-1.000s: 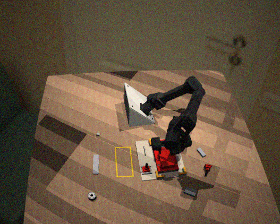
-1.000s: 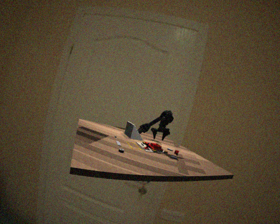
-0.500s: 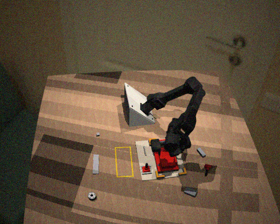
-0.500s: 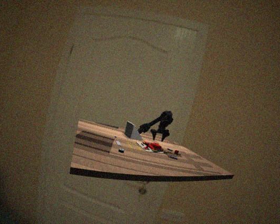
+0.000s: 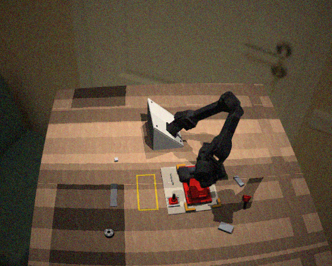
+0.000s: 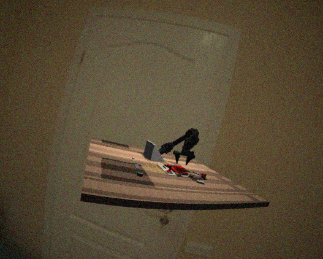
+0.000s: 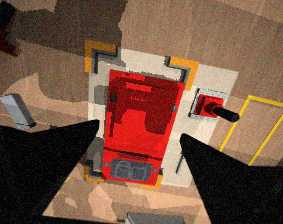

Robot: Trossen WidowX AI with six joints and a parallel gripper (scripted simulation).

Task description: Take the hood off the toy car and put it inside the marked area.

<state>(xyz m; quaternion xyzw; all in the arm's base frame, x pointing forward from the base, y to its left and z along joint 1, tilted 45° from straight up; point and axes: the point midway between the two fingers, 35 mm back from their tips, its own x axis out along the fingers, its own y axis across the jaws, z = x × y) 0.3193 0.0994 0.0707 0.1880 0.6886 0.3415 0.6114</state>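
The hood is 30 mm below my gripper tip. The rest, counted from my gripper tip: grey wheel 360 mm to the right, 220 mm ahead, 70 mm below; then tiny cube 370 mm to the right, 170 mm behind, 70 mm below; then grey strip 360 mm to the right, 70 mm below, 20 mm ahead.
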